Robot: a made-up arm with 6 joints.
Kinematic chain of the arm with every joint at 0, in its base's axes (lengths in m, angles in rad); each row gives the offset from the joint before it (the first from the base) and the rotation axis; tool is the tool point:
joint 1: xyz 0 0 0.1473 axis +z
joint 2: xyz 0 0 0 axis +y
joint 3: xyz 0 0 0.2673 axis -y
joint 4: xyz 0 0 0 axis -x
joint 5: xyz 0.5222 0 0 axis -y
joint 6: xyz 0 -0.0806 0 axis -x
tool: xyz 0 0 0
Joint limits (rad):
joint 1: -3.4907..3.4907
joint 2: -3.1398..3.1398
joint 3: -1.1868..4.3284
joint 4: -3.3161..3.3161
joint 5: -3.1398..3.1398
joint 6: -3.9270..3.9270
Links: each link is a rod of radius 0.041 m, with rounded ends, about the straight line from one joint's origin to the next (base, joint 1, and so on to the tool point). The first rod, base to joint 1, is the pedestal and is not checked.
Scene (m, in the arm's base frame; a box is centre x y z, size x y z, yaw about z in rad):
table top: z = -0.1
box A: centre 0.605 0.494 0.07 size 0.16 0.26 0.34 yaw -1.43
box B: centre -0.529 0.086 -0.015 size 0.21 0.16 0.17 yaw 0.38
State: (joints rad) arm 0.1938 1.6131 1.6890 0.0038 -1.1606 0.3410
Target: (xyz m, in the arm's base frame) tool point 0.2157 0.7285 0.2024
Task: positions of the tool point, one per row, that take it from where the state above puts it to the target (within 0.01 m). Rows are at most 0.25 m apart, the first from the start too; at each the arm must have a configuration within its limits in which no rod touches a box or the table.
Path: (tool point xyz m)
1: 0.7514 0.0992 0.3312
2: 0.6728 0.1116 0.4701
3: 0.5607 0.1066 0.5809
4: 0.5703 0.2876 0.5002
5: 0.5115 0.4690 0.4088
6: 0.3884 0.6237 0.3087
7: 0.2157 0.7285 0.2024

